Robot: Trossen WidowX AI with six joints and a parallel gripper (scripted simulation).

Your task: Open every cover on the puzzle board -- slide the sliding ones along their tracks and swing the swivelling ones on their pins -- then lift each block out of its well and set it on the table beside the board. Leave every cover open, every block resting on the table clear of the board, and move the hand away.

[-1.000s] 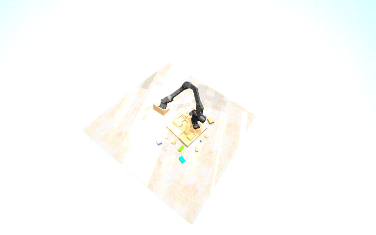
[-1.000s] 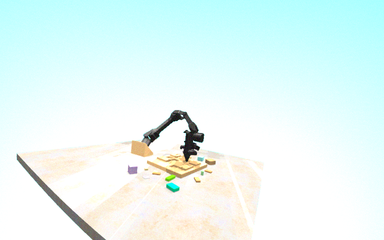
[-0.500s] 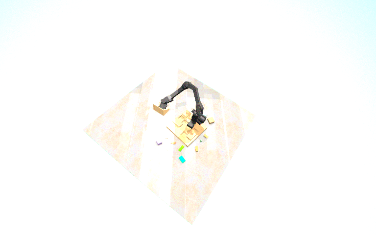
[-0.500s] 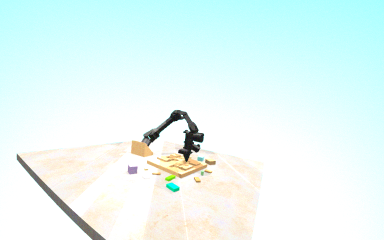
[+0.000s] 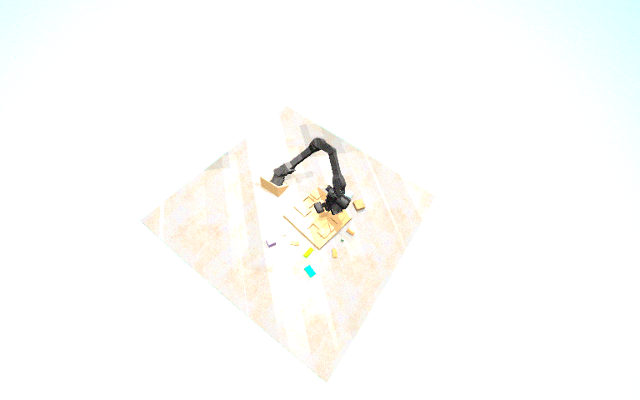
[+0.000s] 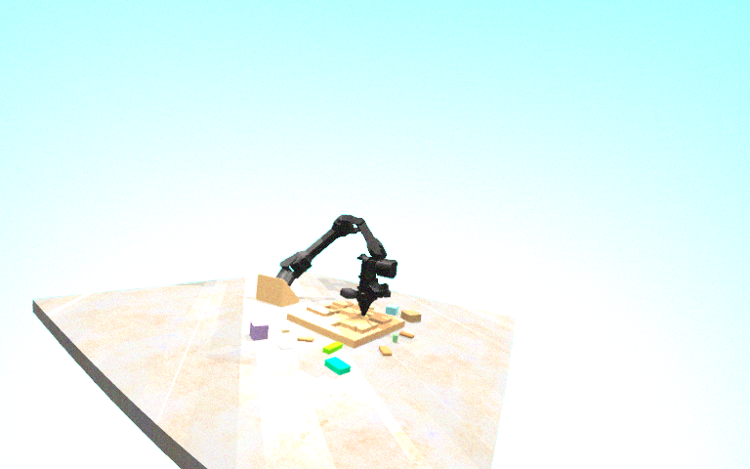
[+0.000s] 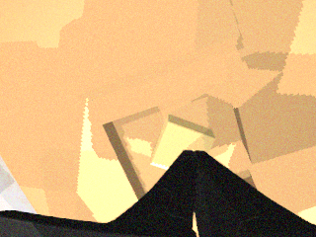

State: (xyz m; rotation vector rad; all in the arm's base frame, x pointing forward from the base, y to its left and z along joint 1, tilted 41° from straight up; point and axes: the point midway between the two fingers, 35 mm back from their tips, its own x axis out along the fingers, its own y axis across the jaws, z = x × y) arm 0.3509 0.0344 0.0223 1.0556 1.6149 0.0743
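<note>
Right now my gripper tip is 4 cm to the left of the tan puzzle board and 3 cm past it. Also, from my gripper tip: light cyan block 18 cm to the left, 5 cm ahead; then teal block 37 cm to the right, 10 cm ahead, 1 cm below; then bright green bar 28 cm to the right, 4 cm ahead, 1 cm below.
</note>
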